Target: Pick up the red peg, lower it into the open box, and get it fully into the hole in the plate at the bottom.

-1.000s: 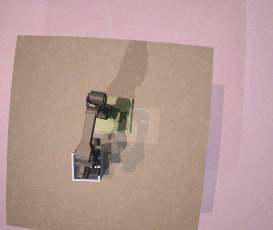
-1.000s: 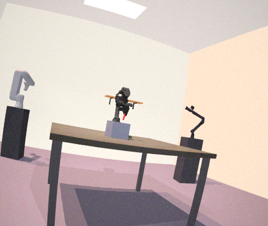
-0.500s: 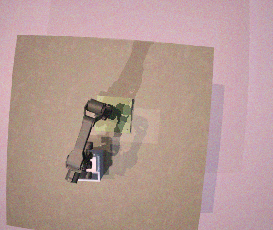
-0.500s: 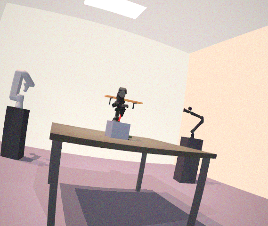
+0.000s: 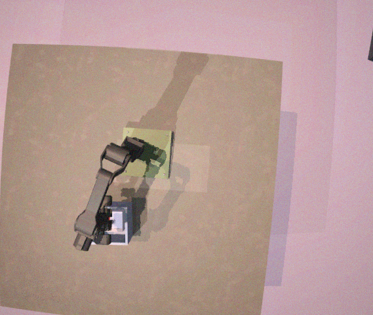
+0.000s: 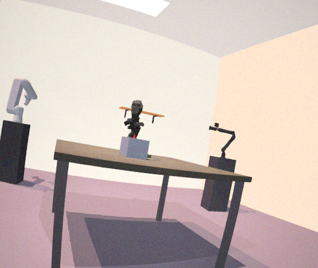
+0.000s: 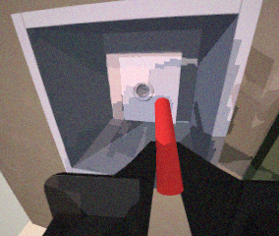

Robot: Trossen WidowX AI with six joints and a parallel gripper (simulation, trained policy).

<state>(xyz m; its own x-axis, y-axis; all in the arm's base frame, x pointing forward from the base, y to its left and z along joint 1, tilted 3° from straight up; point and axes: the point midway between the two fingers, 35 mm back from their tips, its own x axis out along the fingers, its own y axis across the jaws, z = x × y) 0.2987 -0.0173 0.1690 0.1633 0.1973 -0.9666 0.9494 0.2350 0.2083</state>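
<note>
My gripper tip is now 40 mm short of the plate, 10 mm to the left of it and 100 mm above it. Also, from my gripper tip: red peg 10 mm to the right.
</note>
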